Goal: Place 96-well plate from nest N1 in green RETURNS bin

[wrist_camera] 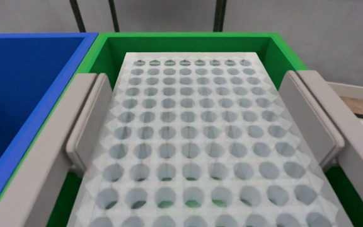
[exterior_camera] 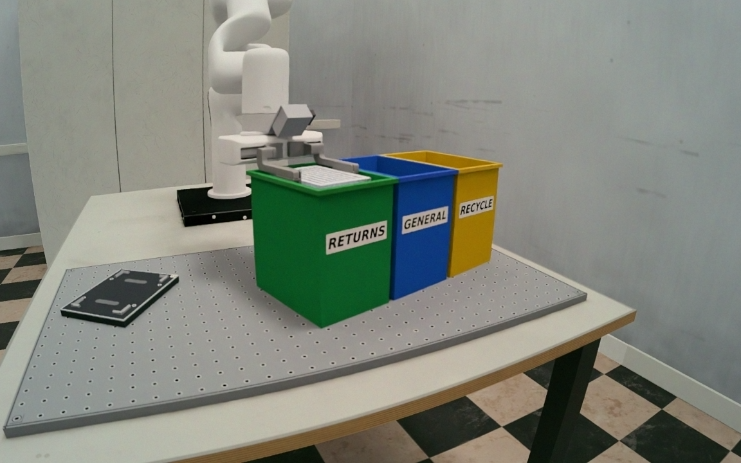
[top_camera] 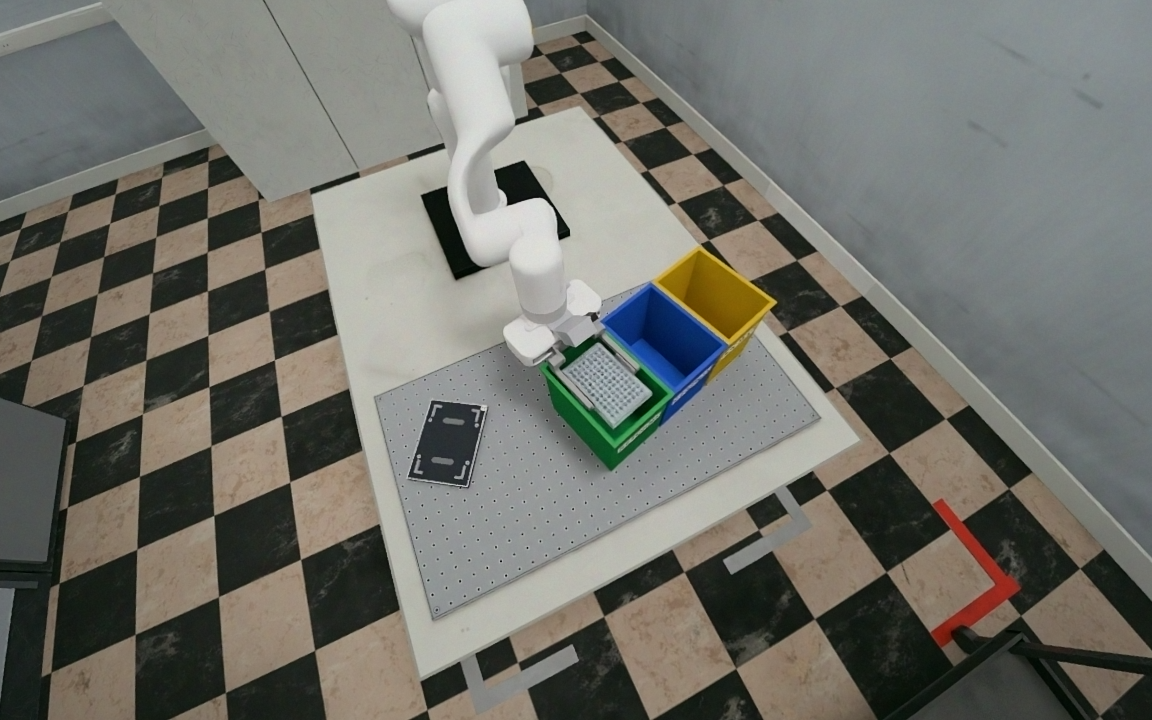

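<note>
My hand is 1 cm above the clear 96-well plate. From my hand the other things lie so: yellow recycle bin: 7 cm behind, 25 cm to the left, 9 cm below; green returns bin: 9 cm below; blue general bin: 4 cm behind, 13 cm to the left, 9 cm below.
</note>
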